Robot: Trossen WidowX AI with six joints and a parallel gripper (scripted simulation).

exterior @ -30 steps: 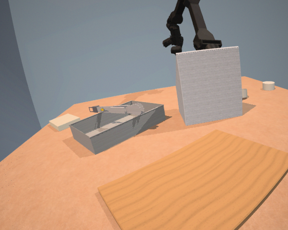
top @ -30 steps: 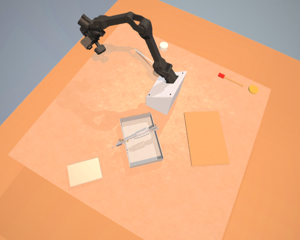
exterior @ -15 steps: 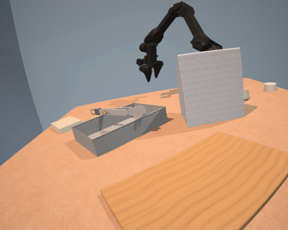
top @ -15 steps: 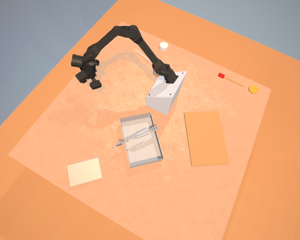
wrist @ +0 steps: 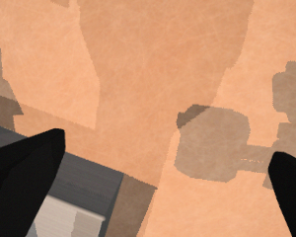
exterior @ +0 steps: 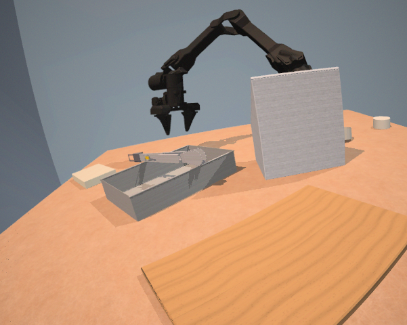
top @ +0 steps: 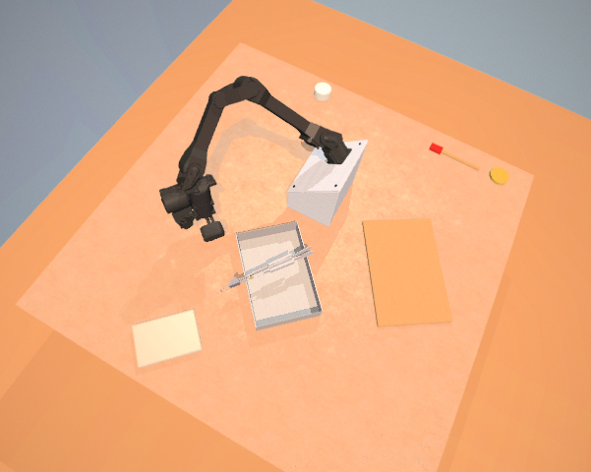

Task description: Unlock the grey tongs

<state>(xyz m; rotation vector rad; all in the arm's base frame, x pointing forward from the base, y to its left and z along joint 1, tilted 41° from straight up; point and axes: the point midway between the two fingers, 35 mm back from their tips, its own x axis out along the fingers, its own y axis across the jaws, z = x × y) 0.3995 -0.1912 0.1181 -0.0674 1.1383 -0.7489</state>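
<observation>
Right now my gripper tip is 20 cm to the right of the yellow lock piece, 5 cm short of it and 2 cm above it. Also, from my gripper tip: grey roasting tin: 25 cm to the left, 6 cm below, 2 cm behind; then wooden board: 58 cm to the left, 28 cm behind, 8 cm below; then cream pad: 32 cm ahead, 9 cm to the left, 8 cm below.
</observation>
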